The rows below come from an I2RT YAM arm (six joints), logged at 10 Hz.
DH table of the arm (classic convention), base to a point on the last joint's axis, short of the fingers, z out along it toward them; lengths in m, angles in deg. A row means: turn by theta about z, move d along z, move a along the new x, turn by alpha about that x. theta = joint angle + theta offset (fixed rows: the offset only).
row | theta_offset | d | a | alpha
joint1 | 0 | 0.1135 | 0.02 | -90
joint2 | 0 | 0 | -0.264 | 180
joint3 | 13.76 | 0 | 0.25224 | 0
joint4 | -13.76 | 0 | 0.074 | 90
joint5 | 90 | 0 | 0 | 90
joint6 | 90 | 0.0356 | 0 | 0
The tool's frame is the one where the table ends.
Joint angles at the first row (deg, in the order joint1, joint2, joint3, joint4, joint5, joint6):
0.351 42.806 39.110 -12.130 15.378 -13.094
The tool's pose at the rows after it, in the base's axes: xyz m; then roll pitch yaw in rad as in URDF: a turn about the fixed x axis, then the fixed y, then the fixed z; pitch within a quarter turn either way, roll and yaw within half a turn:
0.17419, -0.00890, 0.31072, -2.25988, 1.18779, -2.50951
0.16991, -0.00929, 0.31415, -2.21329, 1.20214, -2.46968
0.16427, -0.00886, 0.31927, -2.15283, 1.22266, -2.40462
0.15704, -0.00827, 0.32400, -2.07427, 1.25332, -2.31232
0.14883, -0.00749, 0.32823, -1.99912, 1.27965, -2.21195
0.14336, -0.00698, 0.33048, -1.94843, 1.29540, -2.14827
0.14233, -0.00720, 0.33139, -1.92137, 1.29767, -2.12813
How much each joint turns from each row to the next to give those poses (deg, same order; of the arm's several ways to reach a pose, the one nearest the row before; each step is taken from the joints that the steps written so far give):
0.000 -1.407 -0.174 0.263 0.880 -0.089
-0.087 -1.232 -0.002 0.090 0.179 -0.262
0.086 -1.579 0.177 -0.001 -0.352 -0.264
0.003 -2.108 -0.174 0.349 -1.046 -0.002
-0.088 -2.285 -0.090 -0.260 -1.760 0.087
-0.001 -1.497 -0.088 -0.265 -0.885 0.176
-0.002 -0.268 0.001 0.174 0.347 -0.086

